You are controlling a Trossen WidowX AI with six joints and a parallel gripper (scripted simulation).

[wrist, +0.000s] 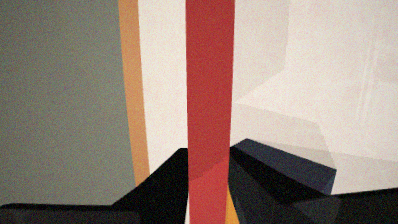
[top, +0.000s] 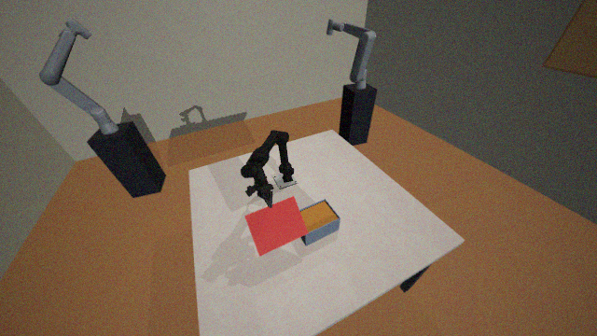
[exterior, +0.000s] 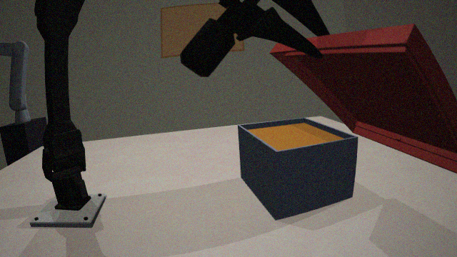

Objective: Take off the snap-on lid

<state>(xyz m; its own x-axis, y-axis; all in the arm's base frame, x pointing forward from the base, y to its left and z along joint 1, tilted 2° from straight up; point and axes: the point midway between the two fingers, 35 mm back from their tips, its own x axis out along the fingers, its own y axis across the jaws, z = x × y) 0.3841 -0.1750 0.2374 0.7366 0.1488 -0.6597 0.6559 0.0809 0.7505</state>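
My gripper tip is now 60 mm short of the red lid, 10 mm to the right of it and 50 mm above it. Round my gripper tip: blue storage box 20 mm ahead, 220 mm to the left, 180 mm below.
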